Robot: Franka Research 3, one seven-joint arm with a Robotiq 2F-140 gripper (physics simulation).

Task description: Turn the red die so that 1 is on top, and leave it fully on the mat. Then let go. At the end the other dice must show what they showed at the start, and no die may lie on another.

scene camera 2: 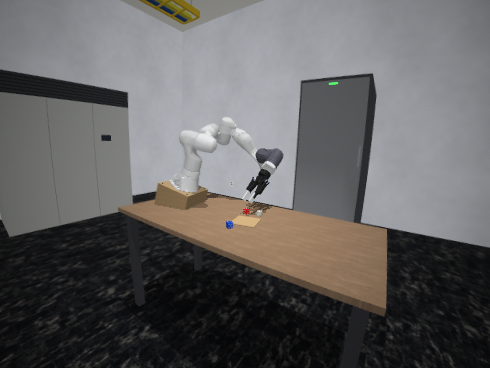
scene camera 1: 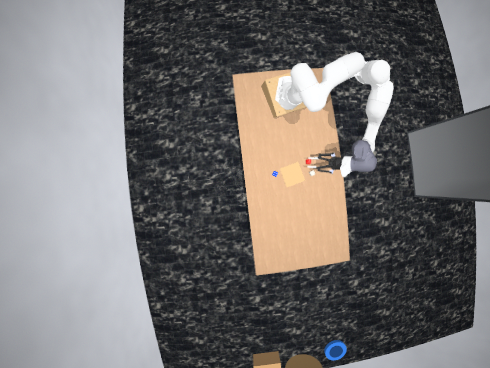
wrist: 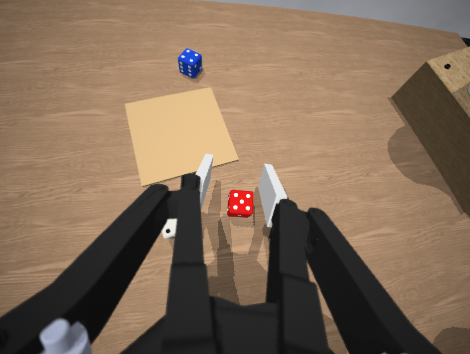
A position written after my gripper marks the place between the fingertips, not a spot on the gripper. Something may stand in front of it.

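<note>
Here is my gripper (wrist: 236, 171), which I can see. I also see a tan mat (wrist: 171, 134).
</note>
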